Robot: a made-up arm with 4 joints.
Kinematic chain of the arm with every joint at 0, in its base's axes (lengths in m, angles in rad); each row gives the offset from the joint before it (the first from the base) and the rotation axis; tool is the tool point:
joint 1: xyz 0 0 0.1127 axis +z
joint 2: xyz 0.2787 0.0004 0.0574 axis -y
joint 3: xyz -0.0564 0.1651 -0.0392 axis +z
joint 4: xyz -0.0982 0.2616 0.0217 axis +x
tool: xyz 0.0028 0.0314 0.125
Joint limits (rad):
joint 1: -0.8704..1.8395
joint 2: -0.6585..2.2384
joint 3: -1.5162..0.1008
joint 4: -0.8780..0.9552
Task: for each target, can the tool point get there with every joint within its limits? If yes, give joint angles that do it. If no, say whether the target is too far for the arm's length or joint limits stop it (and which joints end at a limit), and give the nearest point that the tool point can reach.
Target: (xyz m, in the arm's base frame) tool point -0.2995 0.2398 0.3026
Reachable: yes | joints 1.1710 2.0033 -1.1871 -0.1209
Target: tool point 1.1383 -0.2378 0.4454
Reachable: no: too far | nearest point 0.6383 -0.1334 0.2734 | short by 0.539 m
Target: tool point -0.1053 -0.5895 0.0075
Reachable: no: joint limits stop it (at a limit: joint 1, joint 3) | nearest point -0.3943 -0.0286 0.1301 | short by 0.643 m
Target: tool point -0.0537 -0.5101 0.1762
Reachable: no: joint limits stop it (at a limit: joint 1, joint 2, joint 3) | nearest point -0.2796 -0.0313 0.3055 | short by 0.545 m
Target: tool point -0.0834 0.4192 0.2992
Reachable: yes | joints 0.8016 0.9697 -1.0739 0.6228
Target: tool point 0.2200 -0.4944 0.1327
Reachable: no: joint limits stop it (at a limit: joint 1, joint 2, joint 3) | nearest point 0.5306 -0.2035 0.1412 | short by 0.426 m
